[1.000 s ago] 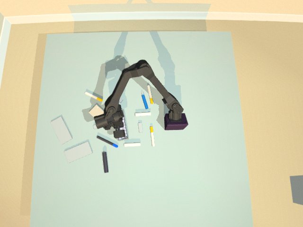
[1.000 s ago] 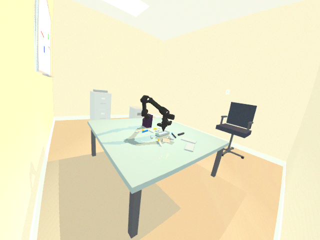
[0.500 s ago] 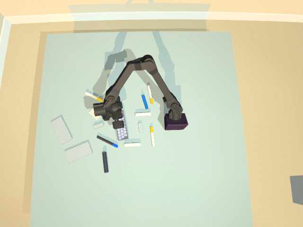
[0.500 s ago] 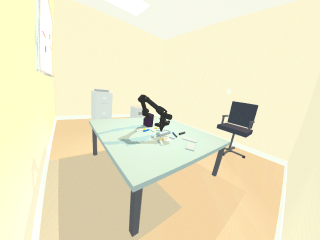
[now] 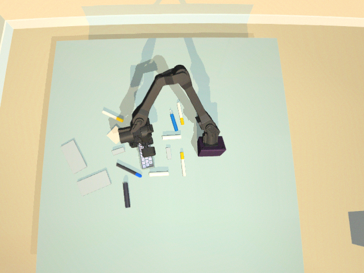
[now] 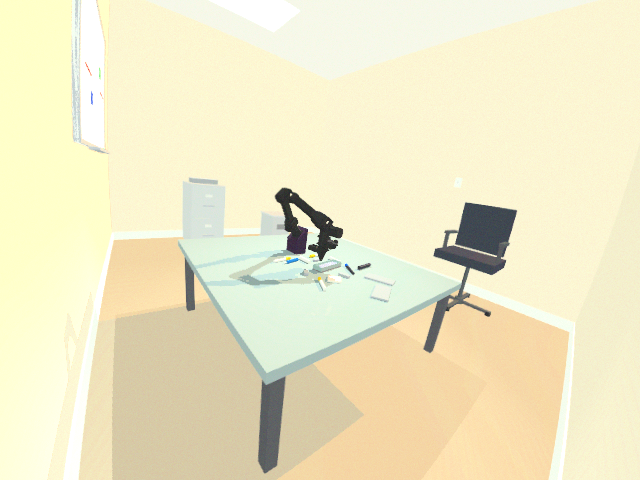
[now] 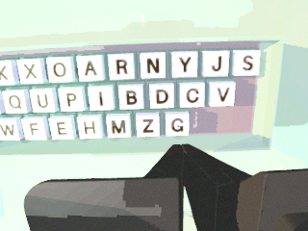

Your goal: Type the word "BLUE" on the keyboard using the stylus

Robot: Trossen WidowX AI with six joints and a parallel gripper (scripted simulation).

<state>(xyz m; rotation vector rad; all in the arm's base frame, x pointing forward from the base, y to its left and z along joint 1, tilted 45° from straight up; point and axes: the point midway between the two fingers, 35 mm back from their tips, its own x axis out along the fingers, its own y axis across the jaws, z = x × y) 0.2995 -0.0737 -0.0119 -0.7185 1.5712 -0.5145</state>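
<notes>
Right now the blue stylus is 13 cm behind my gripper tip, 13 cm to the right of it and 3 cm below it. Round my gripper tip: tan block: 17 cm ahead, 5 cm to the right, 4 cm below; dark cylinder: 12 cm ahead, 26 cm to the left, 3 cm below; pale stylus tip: 12 cm behind, 16 cm to the right, 3 cm below.
</notes>
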